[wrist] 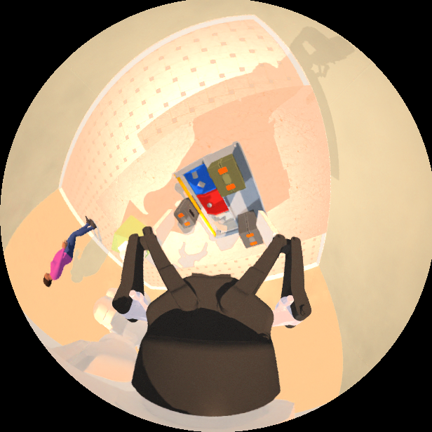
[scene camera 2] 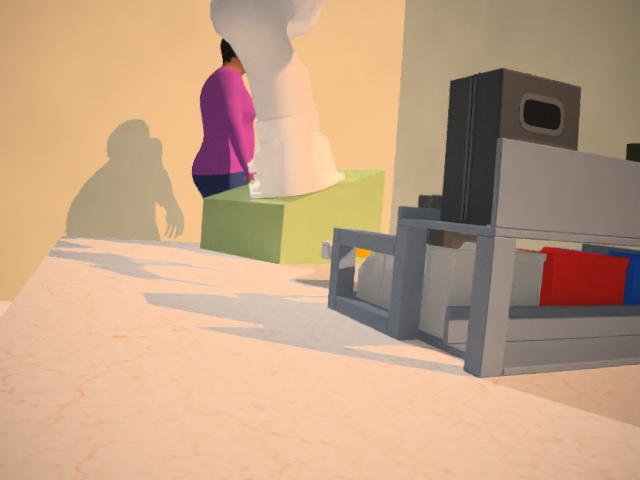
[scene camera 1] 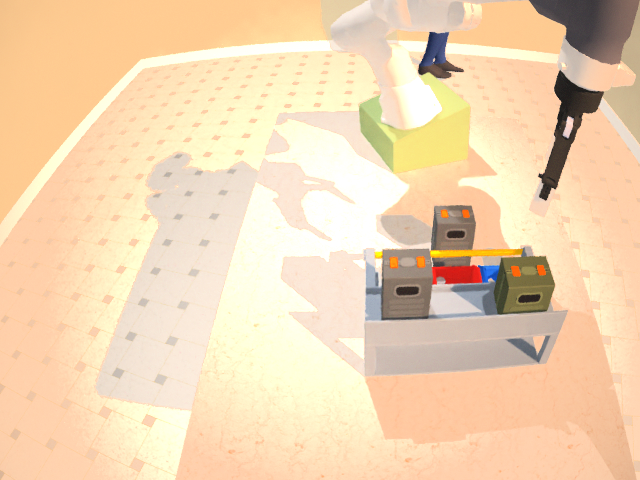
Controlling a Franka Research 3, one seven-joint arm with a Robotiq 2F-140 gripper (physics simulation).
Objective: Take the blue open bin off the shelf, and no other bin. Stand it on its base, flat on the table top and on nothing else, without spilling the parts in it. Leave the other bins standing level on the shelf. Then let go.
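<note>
The blue open bin (scene camera 1: pixel 485 271) (scene camera 2: pixel 633 284) (wrist: pixel 205 174) sits in the lower tier of the grey shelf (scene camera 1: pixel 465 330) (scene camera 2: pixel 485 310) (wrist: pixel 243 160), at the end away from the light grey bin. Grey parts show inside it in the wrist view. The red bin (scene camera 1: pixel 457 273) (scene camera 2: pixel 584 279) (wrist: pixel 219 199) is beside it, between the blue and the light grey bin (scene camera 2: pixel 527 279) (wrist: pixel 227 222). My gripper (scene camera 1: pixel 542 197) (wrist: pixel 215 216) is open and empty, high above and behind the shelf, apart from the bins. It does not show in scene camera 2.
A yellow bar (scene camera 1: pixel 475 253) (wrist: pixel 195 203) runs along the bins' open side. A grey case (scene camera 1: pixel 406 307) (wrist: pixel 248 225) and an olive case (scene camera 1: pixel 527 284) (wrist: pixel 236 170) stand on the shelf top. Another grey case (scene camera 1: pixel 443 242) (wrist: pixel 187 206) stands behind the bar. A person (scene camera 2: pixel 224 124) stands beyond the green block (scene camera 2: pixel 242 227).
</note>
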